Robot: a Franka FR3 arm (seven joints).
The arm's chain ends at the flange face. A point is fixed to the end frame.
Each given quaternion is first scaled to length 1.
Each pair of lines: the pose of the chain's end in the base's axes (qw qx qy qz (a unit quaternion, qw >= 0); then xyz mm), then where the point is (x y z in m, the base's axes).
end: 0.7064 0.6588 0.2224 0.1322 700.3 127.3 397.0
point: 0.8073 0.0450 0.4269
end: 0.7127 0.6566 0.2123 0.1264 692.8 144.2 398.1
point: 0.7976 0.0599 0.4300
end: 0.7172 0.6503 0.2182 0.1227 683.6 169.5 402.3
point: 0.7891 0.0862 0.4347
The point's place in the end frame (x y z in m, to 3 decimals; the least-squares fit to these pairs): 0.049 0.033 0.125
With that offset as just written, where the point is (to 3 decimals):
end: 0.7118 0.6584 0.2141 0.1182 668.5 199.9 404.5
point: 0.773 0.115 0.435
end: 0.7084 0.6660 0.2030 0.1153 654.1 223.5 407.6
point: 0.756 0.135 0.438
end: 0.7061 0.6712 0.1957 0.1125 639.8 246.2 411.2
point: 0.741 0.156 0.441
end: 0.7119 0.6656 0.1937 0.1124 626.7 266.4 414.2
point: 0.727 0.177 0.446
